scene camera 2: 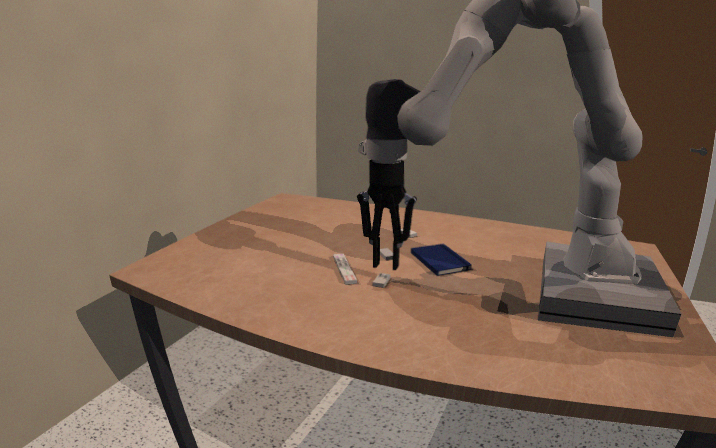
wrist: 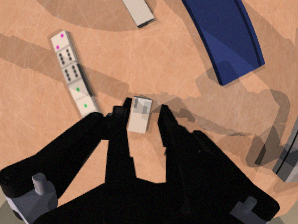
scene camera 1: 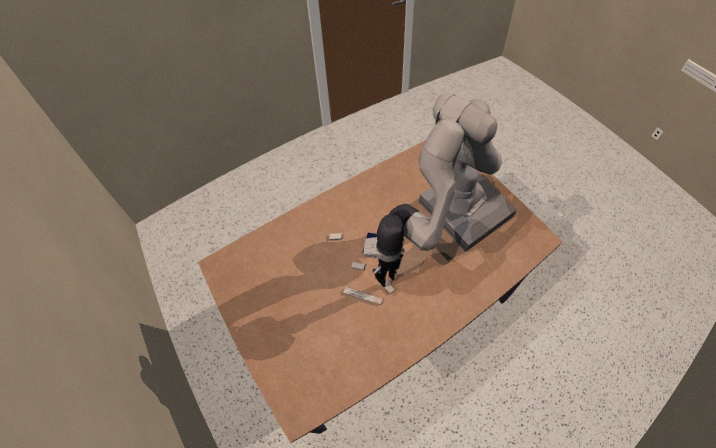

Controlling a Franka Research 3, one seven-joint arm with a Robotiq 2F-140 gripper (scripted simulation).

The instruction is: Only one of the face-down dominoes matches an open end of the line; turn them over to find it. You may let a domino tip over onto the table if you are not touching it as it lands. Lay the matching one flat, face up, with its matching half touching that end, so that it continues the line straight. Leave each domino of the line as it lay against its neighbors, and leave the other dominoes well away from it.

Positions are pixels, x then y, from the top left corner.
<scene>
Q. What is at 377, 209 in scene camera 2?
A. My gripper.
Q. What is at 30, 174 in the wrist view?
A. My gripper.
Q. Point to a dark blue book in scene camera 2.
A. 440, 259
</scene>
